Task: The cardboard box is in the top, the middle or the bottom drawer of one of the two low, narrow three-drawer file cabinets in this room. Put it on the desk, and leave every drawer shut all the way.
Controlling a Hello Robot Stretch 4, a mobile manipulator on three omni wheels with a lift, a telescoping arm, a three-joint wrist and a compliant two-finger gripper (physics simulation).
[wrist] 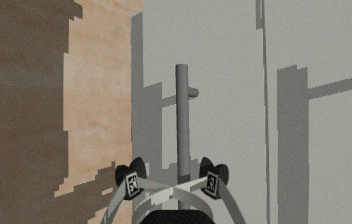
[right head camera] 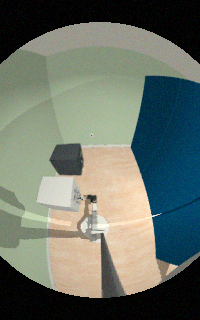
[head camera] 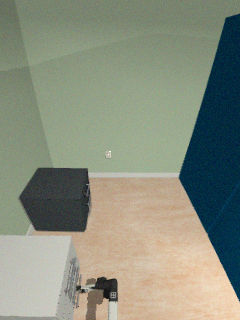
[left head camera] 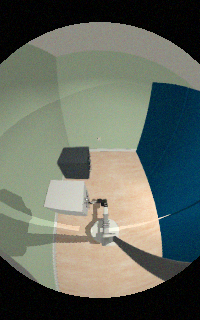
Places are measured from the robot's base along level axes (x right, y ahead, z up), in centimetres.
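Pixels of known places: gripper, between the fingertips: (wrist: 170, 170) (right head camera: 79, 198) (head camera: 78, 290) (left head camera: 88, 202).
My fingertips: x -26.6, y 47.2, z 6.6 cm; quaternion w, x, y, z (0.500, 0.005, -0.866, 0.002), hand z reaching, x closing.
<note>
Behind a point stands the place of what it marks.
A light grey file cabinet (head camera: 30, 270) @[x -48.3, y 44.9, z 49.2 cm] (left head camera: 65, 195) @[x -51.2, y 43.1, z 49.3 cm] (right head camera: 56, 191) @[x -49.4, y 43.0, z 49.3 cm] (wrist: 225, 130) @[x -28.5, y 42.6, z 12.4 cm] stands at the lower left, with bar handles on its front. A dark grey file cabinet (head camera: 57, 200) @[x -49.7, y 100.4, z 46.3 cm] (left head camera: 75, 162) @[x -47.5, y 100.5, z 48.6 cm] (right head camera: 67, 159) @[x -45.3, y 100.0, z 48.1 cm] stands beyond it, by the wall. In the wrist view, a bar handle (wrist: 182, 125) @[x -24.7, y 42.0, z 9.2 cm] on the light cabinet's drawer beside the floor runs between the spread fingertips. My gripper (wrist: 170, 170) @[x -26.6, y 47.2, z 6.6 cm] (head camera: 80, 288) @[x -26.6, y 47.2, z 6.6 cm] is open, with a finger on each side of this handle and a gap to each. No drawer of either cabinet visibly stands out. The cardboard box does not show, and I cannot make out the desk.
A large dark blue panel (head camera: 217, 130) (left head camera: 172, 165) @[x 100.2, y 69.3, z 76.9 cm] (right head camera: 170, 155) @[x 100.2, y 68.7, z 90.5 cm] rises along the right side. Green walls (head camera: 125, 100) @[x 8.8, y 189.6, z 109.0 cm] stand behind and left of the cabinets. Wooden floor (head camera: 145, 240) @[x 31.6, y 92.2, z -2.7 cm] lies between the cabinets and the panel. My arm (left head camera: 106, 212) @[x 1.6, y 26.6, z 33.3 cm] reaches alongside the light cabinet.
</note>
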